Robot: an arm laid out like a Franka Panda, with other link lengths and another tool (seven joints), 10 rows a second.
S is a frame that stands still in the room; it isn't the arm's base.
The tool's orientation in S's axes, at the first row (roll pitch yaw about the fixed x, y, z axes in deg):
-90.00, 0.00, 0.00
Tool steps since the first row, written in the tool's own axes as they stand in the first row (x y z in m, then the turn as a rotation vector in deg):
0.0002, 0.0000, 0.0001, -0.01, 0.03, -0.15
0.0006, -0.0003, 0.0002, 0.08, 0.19, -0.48
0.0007, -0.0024, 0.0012, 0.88, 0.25, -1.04
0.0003, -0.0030, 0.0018, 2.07, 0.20, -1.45
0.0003, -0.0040, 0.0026, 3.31, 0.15, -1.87
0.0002, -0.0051, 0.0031, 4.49, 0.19, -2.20
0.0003, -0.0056, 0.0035, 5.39, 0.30, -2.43
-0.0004, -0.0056, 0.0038, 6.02, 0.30, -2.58
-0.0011, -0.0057, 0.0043, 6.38, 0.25, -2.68
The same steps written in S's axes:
0.0002, 0.0001, 0.0000, -0.01, -0.15, -0.03
0.0006, 0.0002, 0.0003, 0.08, -0.48, -0.19
0.0007, 0.0012, 0.0024, 0.88, -1.04, -0.25
0.0003, 0.0018, 0.0030, 2.07, -1.45, -0.20
0.0003, 0.0026, 0.0040, 3.31, -1.87, -0.15
0.0002, 0.0031, 0.0051, 4.49, -2.20, -0.19
0.0003, 0.0035, 0.0056, 5.39, -2.43, -0.30
-0.0004, 0.0038, 0.0056, 6.02, -2.58, -0.30
-0.0011, 0.0043, 0.0057, 6.38, -2.68, -0.25

